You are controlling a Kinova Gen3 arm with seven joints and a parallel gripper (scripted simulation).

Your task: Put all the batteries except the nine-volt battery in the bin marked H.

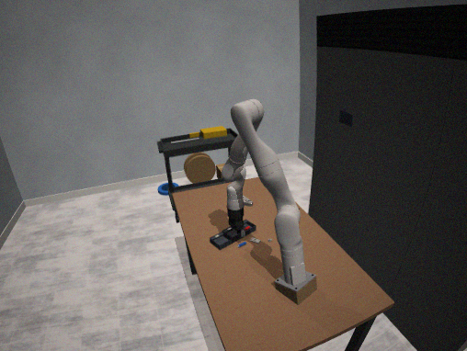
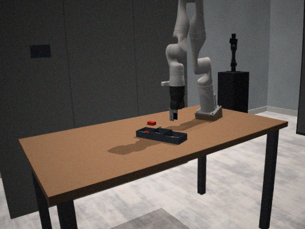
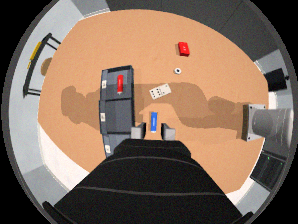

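Right now my hand is 90 mm above the blue battery. From my hand the other things lie so: red piece 120 mm ahead, 80 mm below, 60 mm to the right; long bin 90 mm ahead, 70 mm below, 20 mm to the left; white piece 90 mm below, 80 mm to the right, 20 mm ahead.
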